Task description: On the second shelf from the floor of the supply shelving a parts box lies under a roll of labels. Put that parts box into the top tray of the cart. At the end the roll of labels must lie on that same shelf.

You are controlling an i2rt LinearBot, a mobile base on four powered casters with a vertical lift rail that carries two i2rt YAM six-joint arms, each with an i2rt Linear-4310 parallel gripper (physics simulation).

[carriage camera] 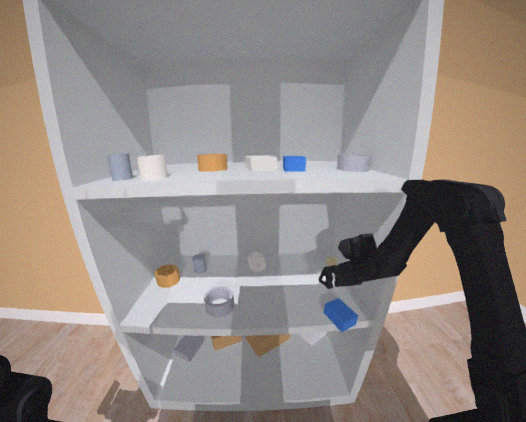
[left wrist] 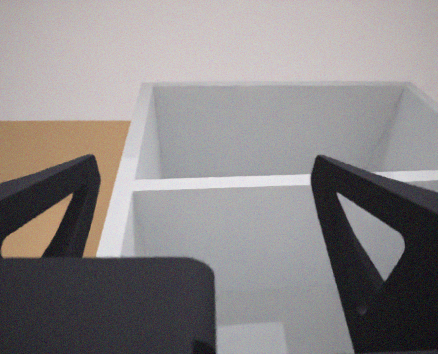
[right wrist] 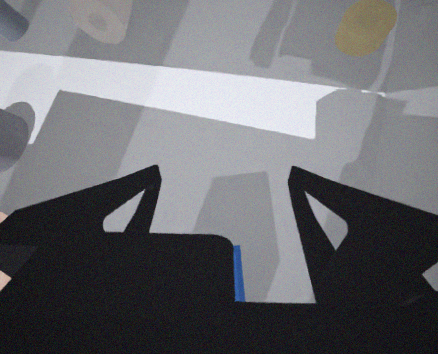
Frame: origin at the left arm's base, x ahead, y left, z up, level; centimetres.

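Where they show: left gripper, fingertip midpoint: (left wrist: 207,167); right gripper, fingertip midpoint: (carriage camera: 329,278) (right wrist: 224,173).
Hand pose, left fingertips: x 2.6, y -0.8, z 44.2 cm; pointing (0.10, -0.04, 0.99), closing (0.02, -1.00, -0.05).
Observation:
Each offset is from my left fingertips to the top centre of the thing. Level surfaces: height alone.
A blue box @(dx +35.8, dy -58.6, dz -52.2 cm) (carriage camera: 340,314) (right wrist: 239,274), which could be the parts box, lies turned at the right front of the middle shelf @(dz -56.2 cm) (carriage camera: 190,318); no roll lies on it. A yellow round piece @(dx +67.8, dy -66.2, dz -53.7 cm) (carriage camera: 331,261) (right wrist: 366,27) shows at the back right. A pinkish-white roll @(dx +66.7, dy -31.4, dz -49.2 cm) (carriage camera: 257,261) (right wrist: 107,22) shows at the back middle. I cannot tell which piece is the roll of labels. My right gripper (carriage camera: 325,279) (right wrist: 224,173) is open and empty, above and behind the blue box. My left gripper (left wrist: 207,167) is open and empty, facing the upper part of the shelving. The cart does not show.
A grey ring @(dx +43.1, dy -18.5, dz -51.4 cm) (carriage camera: 219,302) (right wrist: 12,137), an orange ring @(dx +57.5, dy +6.2, dz -51.2 cm) (carriage camera: 167,276) and a grey-blue cylinder @(dx +65.3, dy -5.8, dz -49.2 cm) (carriage camera: 199,263) (right wrist: 12,21) are on the middle shelf. The upper shelf (carriage camera: 180,187) holds several small items above the right forearm's level. Side panels (carriage camera: 55,150) (carriage camera: 428,95) bound the shelving.

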